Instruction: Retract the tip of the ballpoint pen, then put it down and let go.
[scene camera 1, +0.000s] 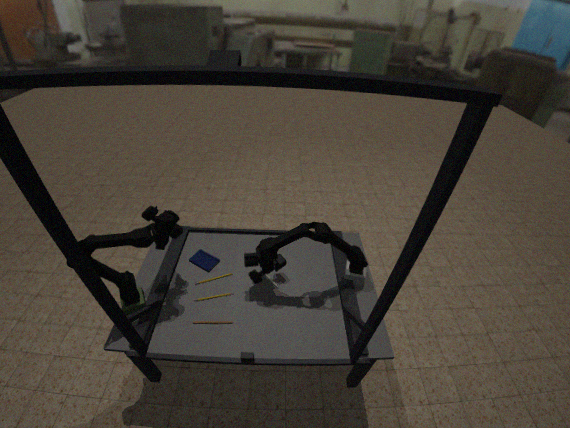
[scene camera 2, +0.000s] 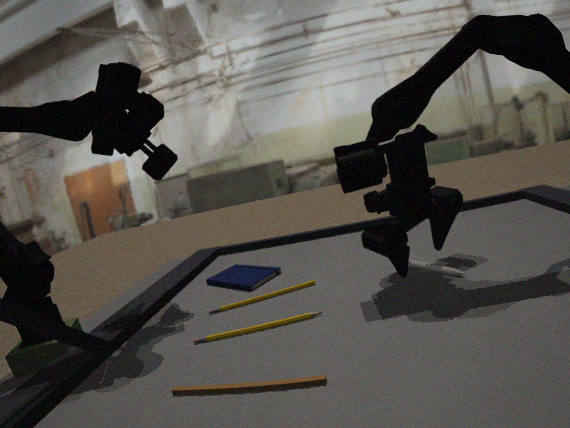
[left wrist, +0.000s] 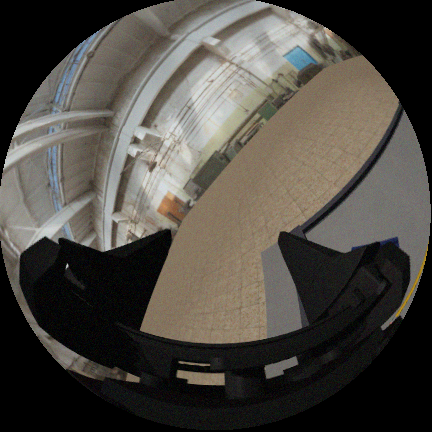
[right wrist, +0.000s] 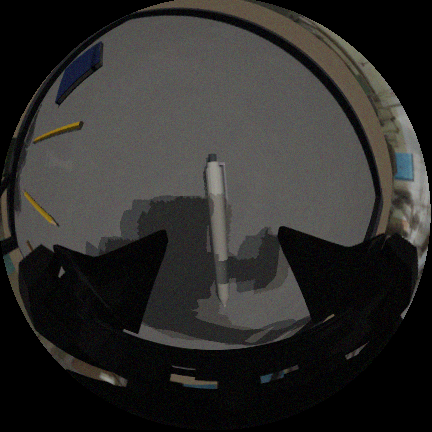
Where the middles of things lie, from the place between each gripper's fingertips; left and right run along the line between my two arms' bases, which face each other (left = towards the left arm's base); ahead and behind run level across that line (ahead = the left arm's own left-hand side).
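The white ballpoint pen (right wrist: 215, 172) has my right hand 1 cm past it. Counting from that right hand, the blue notebook (scene camera 2: 241, 277) is 32 cm to the left and 15 cm ahead, while the green object (scene camera 2: 29, 360) is 64 cm to the left, 7 cm behind and 1 cm above.
From my left hand, the white ballpoint pen is 47 cm to the right, 20 cm behind and 32 cm below. The blue notebook is 32 cm below my left hand too, 14 cm to the right of it and 4 cm behind it, and you'd find the green object 18 cm to the left of that hand, 26 cm behind it and 30 cm below it.
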